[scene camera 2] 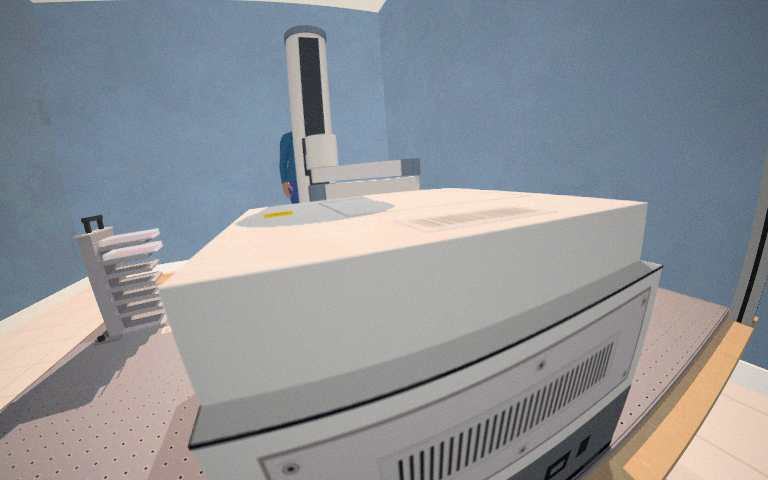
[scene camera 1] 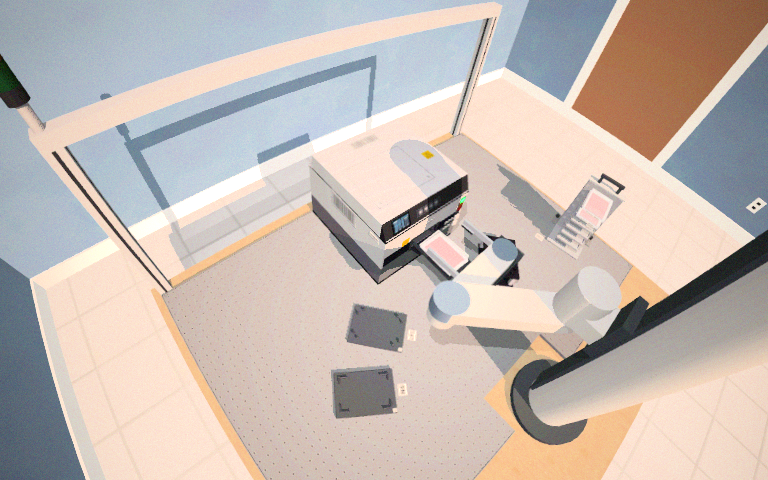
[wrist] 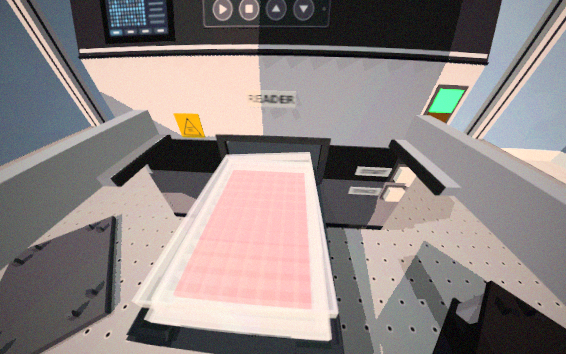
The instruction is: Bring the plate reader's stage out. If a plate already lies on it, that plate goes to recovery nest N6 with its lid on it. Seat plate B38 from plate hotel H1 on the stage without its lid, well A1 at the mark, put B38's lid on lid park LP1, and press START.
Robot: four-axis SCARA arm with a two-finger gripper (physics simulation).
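Places are measured from the arm's base along level axes (x up, y back, z right), in centimetres.
Pixels of known places: gripper, between the fingertips: [scene camera 1: 446, 234] [wrist: 279, 127]; arm's base, origin of its link: [scene camera 1: 548, 401].
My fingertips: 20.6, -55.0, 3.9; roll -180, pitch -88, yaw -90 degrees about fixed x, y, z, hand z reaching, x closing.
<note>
Ahead of a thing's pixels: the offset from my fingertips to its top centre, as dx, dy, dz. "spot": to the spot under its first point.
The plate reader @[+9.1, -25.4, -1.0] [scene camera 1: 390, 186] [scene camera 2: 407, 305] [wrist: 175, 75] has its dark stage @[spot: -5.9, +8.9, -5.8] [wrist: 140, 327] out. A plate with a pink field @[-3.7, +1.8, -1.5] [scene camera 1: 445, 251] [wrist: 255, 235] lies on the stage; its clear outer rim looks like a lid. My gripper [wrist: 279, 127] is open and empty, with its fingers wide apart on either side of the plate's far part, above it. Plate hotel H1 [scene camera 1: 560, 223] [scene camera 2: 93, 271] stands right of the reader in scene camera 1, with pink plates in its upper levels. B38 cannot be told by label. Two small pale buttons [wrist: 404, 174] [wrist: 394, 194] sit at the reader's lower right; their labels are unreadable.
Two dark square holders @[spot: -18.4, +4.3, -28.8] [scene camera 1: 376, 327] @[spot: -18.2, +16.6, -43.3] [scene camera 1: 365, 391] lie on the perforated deck; their labels are too blurred to read. A black object @[spot: -13.4, +6.8, +20.7] [wrist: 520, 325] stands at the lower right of the wrist view. The reader's green lamp @[+1.5, -6.2, +14.4] [wrist: 446, 100] is lit. A glass screen stands behind the reader.
</note>
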